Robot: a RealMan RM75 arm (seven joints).
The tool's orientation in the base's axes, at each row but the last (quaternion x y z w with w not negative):
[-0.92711 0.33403 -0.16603 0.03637]
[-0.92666 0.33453 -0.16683 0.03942]
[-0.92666 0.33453 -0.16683 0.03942]
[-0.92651 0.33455 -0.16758 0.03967]
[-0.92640 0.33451 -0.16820 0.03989]
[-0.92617 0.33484 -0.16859 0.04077]
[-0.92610 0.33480 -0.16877 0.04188]
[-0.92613 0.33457 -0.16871 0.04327]
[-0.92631 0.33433 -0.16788 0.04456]
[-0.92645 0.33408 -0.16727 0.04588]
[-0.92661 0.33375 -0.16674 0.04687]
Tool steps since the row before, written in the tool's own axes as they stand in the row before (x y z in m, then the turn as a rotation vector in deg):
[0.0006 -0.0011 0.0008 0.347 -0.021 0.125]
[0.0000 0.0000 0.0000 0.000 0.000 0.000]
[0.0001 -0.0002 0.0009 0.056 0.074 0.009]
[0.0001 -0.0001 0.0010 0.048 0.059 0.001]
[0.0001 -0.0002 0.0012 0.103 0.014 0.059]
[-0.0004 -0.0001 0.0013 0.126 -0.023 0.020]
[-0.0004 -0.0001 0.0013 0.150 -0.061 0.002]
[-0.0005 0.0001 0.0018 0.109 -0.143 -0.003]
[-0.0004 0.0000 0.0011 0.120 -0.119 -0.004]
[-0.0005 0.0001 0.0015 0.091 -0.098 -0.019]
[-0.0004 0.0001 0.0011 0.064 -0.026 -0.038]
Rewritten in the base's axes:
[0.0014 0.0004 -0.0004 0.305 -0.208 -0.016]
[0.0000 0.0000 0.0000 0.000 0.000 0.000]
[0.0005 0.0001 -0.0008 -0.002 -0.093 -0.006]
[0.0005 0.0000 -0.0009 -0.001 -0.076 0.002]
[0.0006 0.0000 -0.0011 0.086 -0.078 -0.029]
[0.0002 0.0003 -0.0013 0.111 -0.063 0.021]
[0.0002 0.0003 -0.0013 0.145 -0.048 0.052]
[0.0002 0.0002 -0.0019 0.164 0.041 0.061]
[0.0001 0.0002 -0.0011 0.157 0.016 0.061]
[0.0001 0.0002 -0.0016 0.118 0.018 0.063]
[0.0000 0.0001 -0.0012 0.049 -0.020 0.059]

